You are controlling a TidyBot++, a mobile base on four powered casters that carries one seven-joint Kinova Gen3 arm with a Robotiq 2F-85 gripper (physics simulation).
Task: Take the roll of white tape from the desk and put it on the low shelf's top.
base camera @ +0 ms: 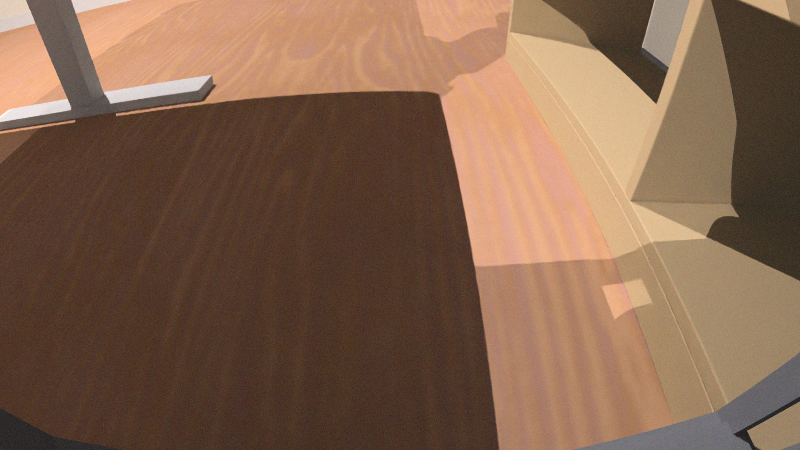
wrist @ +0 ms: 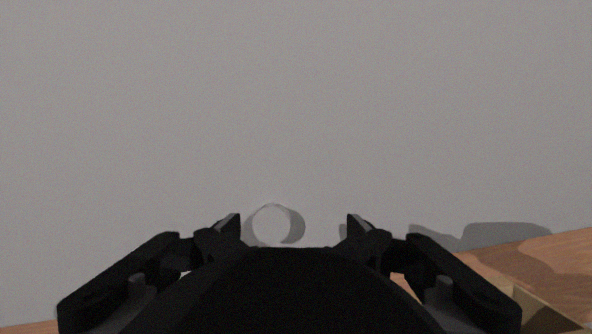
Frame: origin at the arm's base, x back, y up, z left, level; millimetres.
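Seen in the pictures: gripper, fingertip midpoint: [wrist: 293,225].
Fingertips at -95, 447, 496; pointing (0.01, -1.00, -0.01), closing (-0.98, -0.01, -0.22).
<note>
Offsets run from my fingertips to a thing's middle, as dx, dy, dz. "*": to the spot under its first point. Level surfaces: height alone.
The white tape roll {+39, -111, -29} [wrist: 258,225] sits on the pale grey desk {dy -123} [wrist: 300,100] in the wrist view, low and a little left of centre, with darker shadows on both sides. My gripper [wrist: 293,225] is open and empty. It points down over the desk, and the roll shows between its two fingertips, nearer the left one. The height of the fingertips above the roll is hard to tell. The low tan shelf [base camera: 693,139] [wrist: 542,305] stands at the right in the base view, and a piece of it shows at the lower right of the wrist view.
A grey desk leg {* -785, -703, +211} [base camera: 69,61] with a flat foot [base camera: 156,92] stands at the upper left of the base view. A large dark shadow lies on the wood floor {dy -843} [base camera: 520,156] left of the shelf. The desk's edge crosses the lower right of the wrist view.
</note>
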